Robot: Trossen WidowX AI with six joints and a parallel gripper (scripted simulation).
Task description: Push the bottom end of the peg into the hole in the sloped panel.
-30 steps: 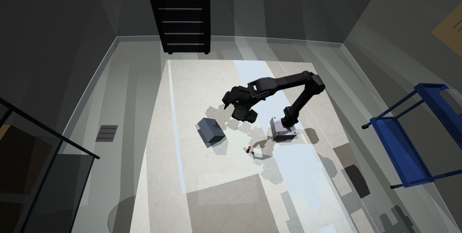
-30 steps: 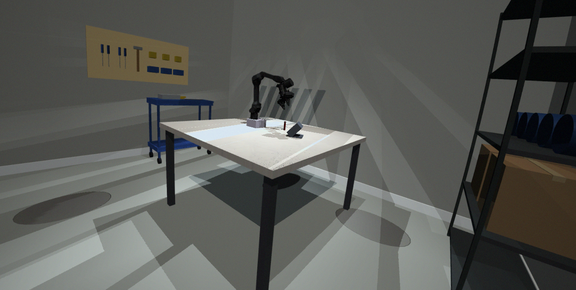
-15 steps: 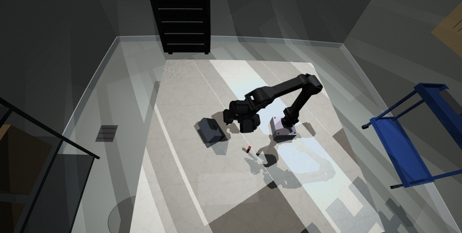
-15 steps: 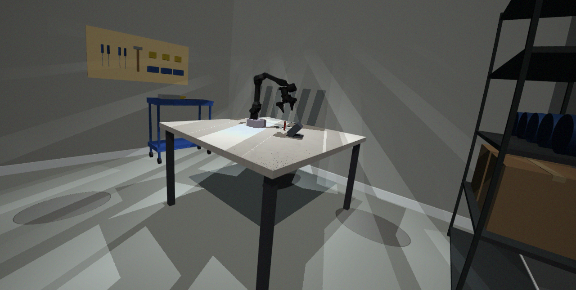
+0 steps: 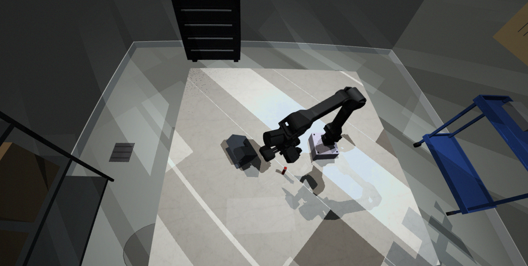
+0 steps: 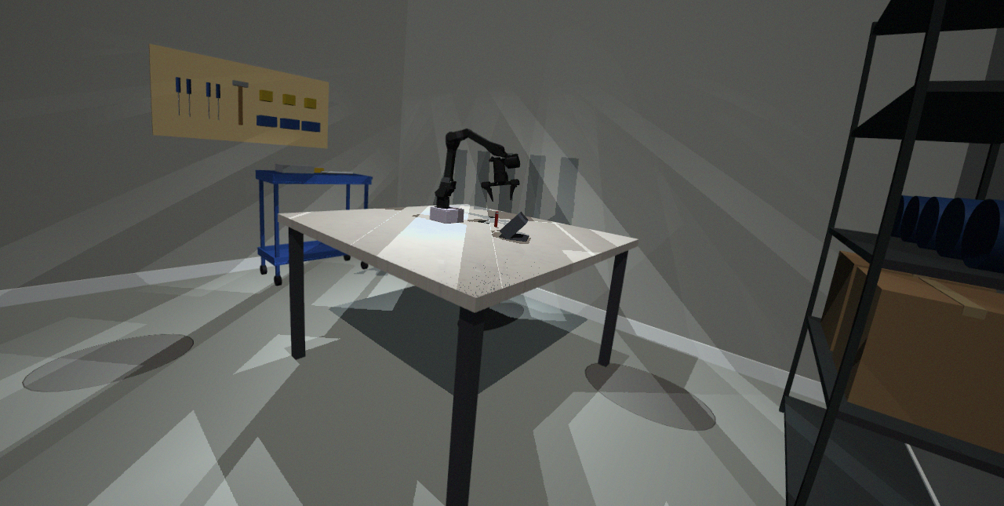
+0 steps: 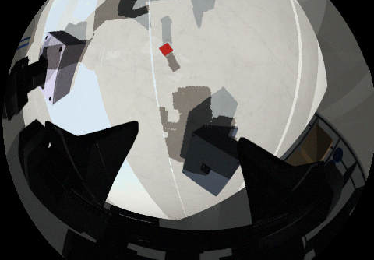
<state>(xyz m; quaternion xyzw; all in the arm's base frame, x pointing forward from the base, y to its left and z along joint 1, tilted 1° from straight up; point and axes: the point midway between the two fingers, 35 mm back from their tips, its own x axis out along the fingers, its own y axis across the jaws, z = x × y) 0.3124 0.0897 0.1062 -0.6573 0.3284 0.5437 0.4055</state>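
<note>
Now: gripper tip 9 cm above the red peg, 6 cm past it and 5 cm to the right of it. Also, from my gripper tip: sloped panel (14 cm ahead, 9 cm to the right, 9 cm below).
</note>
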